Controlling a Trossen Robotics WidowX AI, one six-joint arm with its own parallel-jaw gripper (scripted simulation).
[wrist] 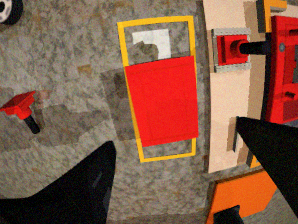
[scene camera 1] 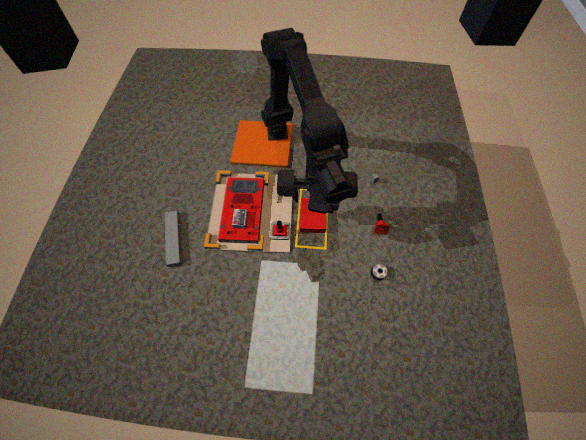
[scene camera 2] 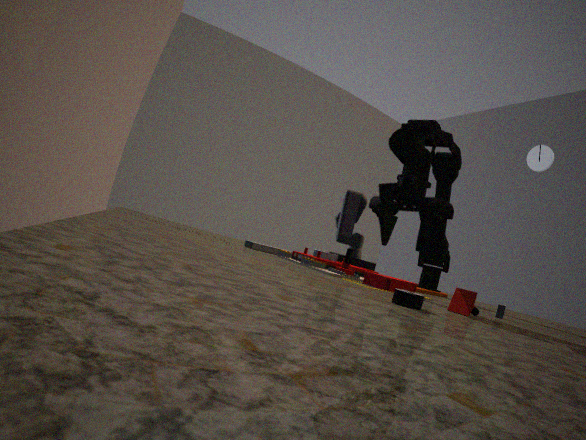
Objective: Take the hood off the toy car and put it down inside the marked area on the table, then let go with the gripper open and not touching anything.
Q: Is my gripper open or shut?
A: Open.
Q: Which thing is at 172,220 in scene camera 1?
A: A grey bar.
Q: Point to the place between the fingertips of my gripper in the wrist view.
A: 177,135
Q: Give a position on a red toy car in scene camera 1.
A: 241,193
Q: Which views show my gripper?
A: The wrist view, scene camera 1 and scene camera 2: all of them.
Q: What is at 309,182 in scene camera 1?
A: My gripper.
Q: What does my gripper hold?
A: Nothing.
